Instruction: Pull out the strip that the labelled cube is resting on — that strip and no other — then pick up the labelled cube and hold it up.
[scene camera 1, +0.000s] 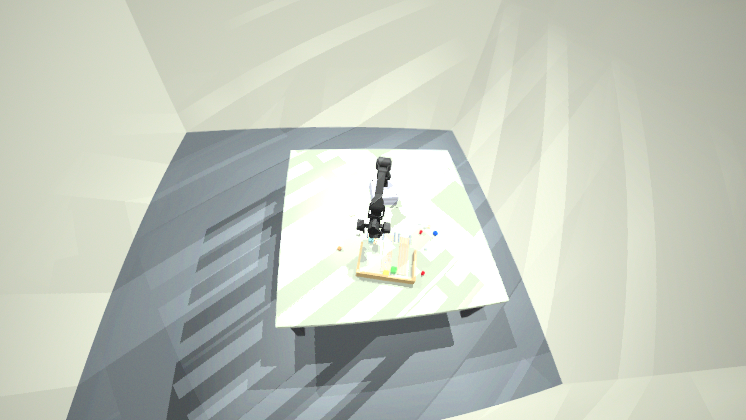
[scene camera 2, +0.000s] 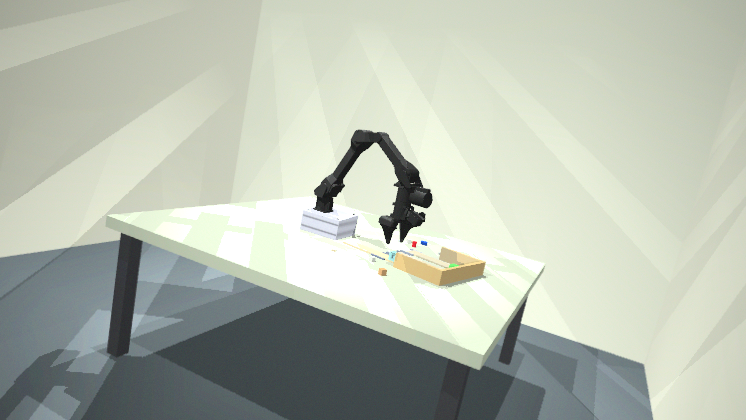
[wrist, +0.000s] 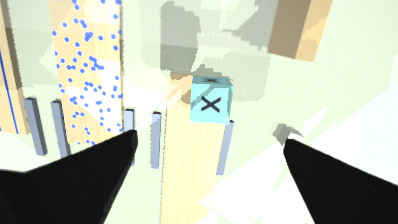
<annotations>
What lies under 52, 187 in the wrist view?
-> My gripper.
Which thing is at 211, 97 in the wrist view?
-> A labelled cube.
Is my gripper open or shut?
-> Open.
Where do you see my gripper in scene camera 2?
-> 394, 243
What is my gripper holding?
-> Nothing.
</annotations>
